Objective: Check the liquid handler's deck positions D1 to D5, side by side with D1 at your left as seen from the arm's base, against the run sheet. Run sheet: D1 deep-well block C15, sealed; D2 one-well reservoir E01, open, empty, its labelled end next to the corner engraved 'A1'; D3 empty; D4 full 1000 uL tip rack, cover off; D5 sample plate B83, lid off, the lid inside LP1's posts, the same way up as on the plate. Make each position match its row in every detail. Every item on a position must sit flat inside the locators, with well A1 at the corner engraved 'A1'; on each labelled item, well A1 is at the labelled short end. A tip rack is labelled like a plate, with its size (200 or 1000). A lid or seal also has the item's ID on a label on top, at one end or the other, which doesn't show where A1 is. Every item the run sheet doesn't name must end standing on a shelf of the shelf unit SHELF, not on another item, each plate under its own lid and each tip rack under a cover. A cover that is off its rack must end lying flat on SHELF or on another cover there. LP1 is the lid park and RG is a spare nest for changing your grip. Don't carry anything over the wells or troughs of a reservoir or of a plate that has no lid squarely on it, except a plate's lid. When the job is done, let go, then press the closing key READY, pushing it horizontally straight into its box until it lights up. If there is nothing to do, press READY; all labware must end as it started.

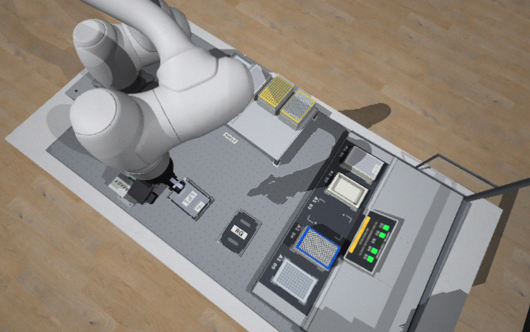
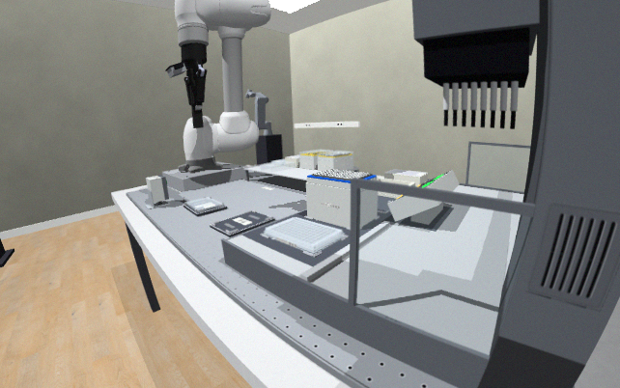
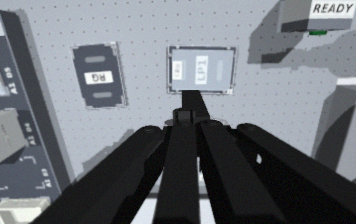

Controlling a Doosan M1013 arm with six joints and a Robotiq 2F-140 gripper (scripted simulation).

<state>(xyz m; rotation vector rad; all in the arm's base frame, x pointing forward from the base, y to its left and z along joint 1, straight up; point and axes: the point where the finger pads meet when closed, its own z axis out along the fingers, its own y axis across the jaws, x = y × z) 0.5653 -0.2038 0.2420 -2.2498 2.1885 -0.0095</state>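
Right now the ready box is 230 mm below my hand, 230 mm behind it and 90 mm to the right of it. Also, from my hand: blue-rimmed tip rack (430 mm ahead, 180 mm below, 130 mm to the left); cream reservoir (420 mm ahead, 380 mm to the left, 240 mm below); shelf (460 mm to the left, 240 mm below, 80 mm behind).
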